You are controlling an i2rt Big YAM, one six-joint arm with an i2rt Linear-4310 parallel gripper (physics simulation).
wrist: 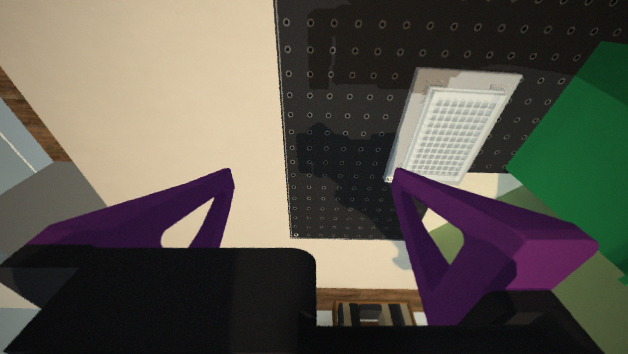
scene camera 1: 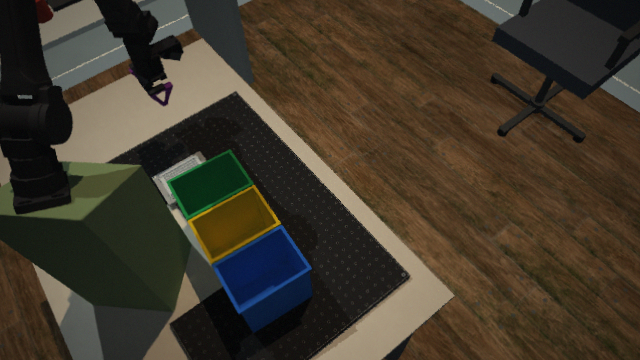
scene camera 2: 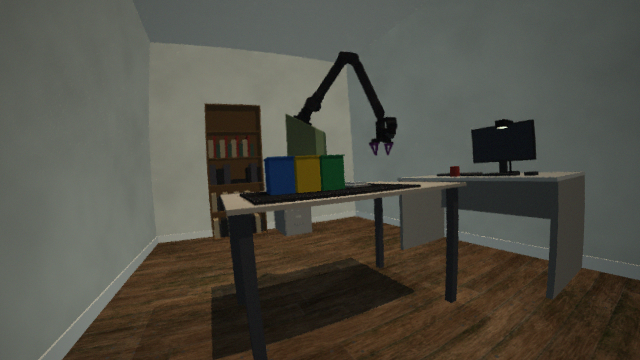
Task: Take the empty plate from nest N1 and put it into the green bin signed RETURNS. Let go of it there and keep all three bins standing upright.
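The white gridded plate [scene camera 1: 181, 170] [wrist: 452, 135] lies in a pale nest [wrist: 411, 115] on the black perforated board, beside the green bin. The nest's number cannot be read. The green bin [scene camera 1: 210, 184] [scene camera 2: 332, 173] [wrist: 575, 140] stands upright in a row with the yellow bin [scene camera 1: 235, 225] [scene camera 2: 307, 174] and the blue bin [scene camera 1: 262, 270] [scene camera 2: 280, 175], both upright. No RETURNS sign is readable. My gripper [scene camera 1: 148, 89] [scene camera 2: 382, 153] [wrist: 312, 177] is open and empty, high above the table. In the wrist view the plate is right of the gap, partly behind the right fingertip.
The bins stand on the black perforated board [scene camera 1: 330, 220] [wrist: 350, 110] on the pale table [scene camera 1: 420, 290] [wrist: 175, 85]. The green pedestal [scene camera 1: 135, 235] [scene camera 2: 300, 137] carries my arm beside the bins. A desk [scene camera 2: 567, 220] with a monitor [scene camera 2: 504, 142] and a red cup [scene camera 2: 454, 171] stands beyond the table.
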